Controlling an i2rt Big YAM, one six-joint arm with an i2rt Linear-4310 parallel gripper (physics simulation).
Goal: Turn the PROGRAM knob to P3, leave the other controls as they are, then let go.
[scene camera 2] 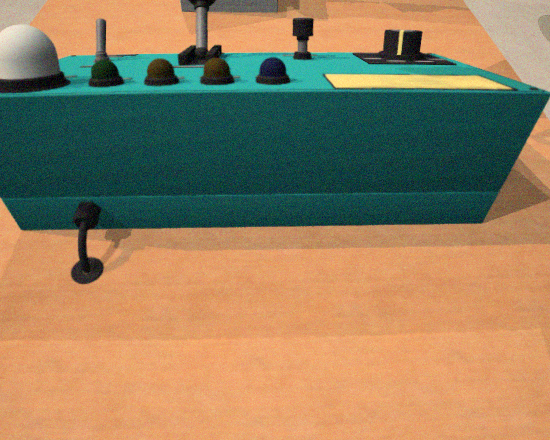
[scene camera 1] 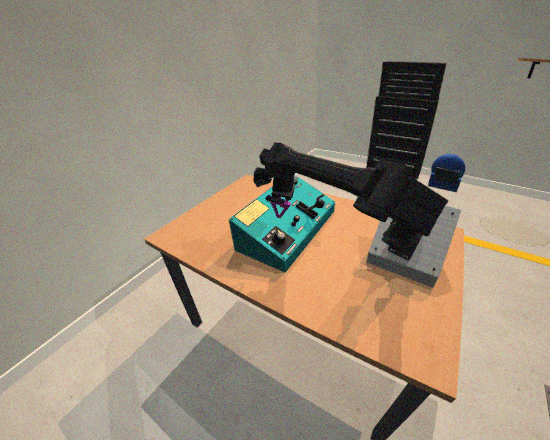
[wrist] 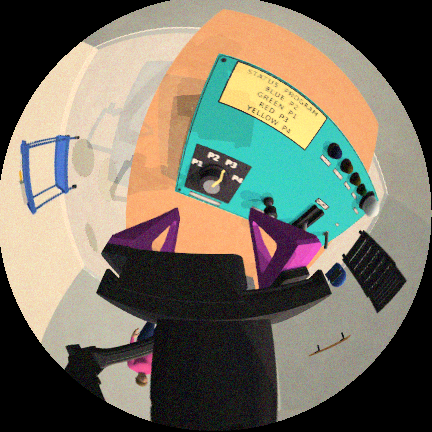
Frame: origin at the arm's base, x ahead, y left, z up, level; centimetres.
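Seen in the pictures: gripper, fingertip midpoint: (scene camera 1: 280, 212) (wrist: 213, 212); arm's base, origin of the base link: (scene camera 1: 405, 241).
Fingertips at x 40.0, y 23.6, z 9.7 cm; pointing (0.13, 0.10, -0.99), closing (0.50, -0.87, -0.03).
Observation:
Pixels of each thing's top centre, then the offset from my fingertips to it. "spot": a spot on its surface instead.
- black PROGRAM knob, middle of its top: (scene camera 2: 406, 25) (wrist: 212, 184) (scene camera 1: 279, 232) dx +0.2, dy +0.7, dz -8.8 cm
- P3 label, surface spot: (wrist: 231, 164) spot: dx +4.4, dy -0.5, dz -11.1 cm
- small black-capped control, middle of its top: (scene camera 2: 304, 19) (wrist: 274, 213) (scene camera 1: 294, 215) dx +1.8, dy -11.2, dz -8.1 cm
- larger lever, middle of its top: (scene camera 2: 199, 5) dx +1.3, dy -23.4, dz -7.5 cm
- yellow status card, middle of its top: (scene camera 2: 417, 67) (wrist: 281, 101) (scene camera 1: 252, 209) dx +16.2, dy -0.7, dz -5.0 cm
- white dome, surface spot: (scene camera 2: 27, 55) (wrist: 375, 200) spot: dx +21.6, dy -32.5, dz -2.9 cm
The black PROGRAM knob (scene camera 1: 280, 236) (scene camera 2: 409, 45) (wrist: 211, 186) stands on its dark plate at one end of the teal control box (scene camera 1: 257, 252) (scene camera 2: 250, 145) (wrist: 280, 170). In the wrist view its yellow pointer line points at the P3 label (wrist: 231, 164), between P2 and P4. My gripper (scene camera 1: 280, 207) (wrist: 213, 212) is open, with its purple fingers wide apart and empty. It hangs above the box face, away from the knob and not touching it. The gripper does not show in scene camera 2.
A small black-capped control (scene camera 1: 296, 219) (scene camera 2: 302, 27) (wrist: 269, 201) and a larger lever (scene camera 2: 201, 27) stand beside the knob. A yellow status card (scene camera 1: 251, 213) (scene camera 2: 420, 81) (wrist: 272, 102), several dark lamps and a white dome (scene camera 2: 27, 55) (wrist: 370, 204) are on the box.

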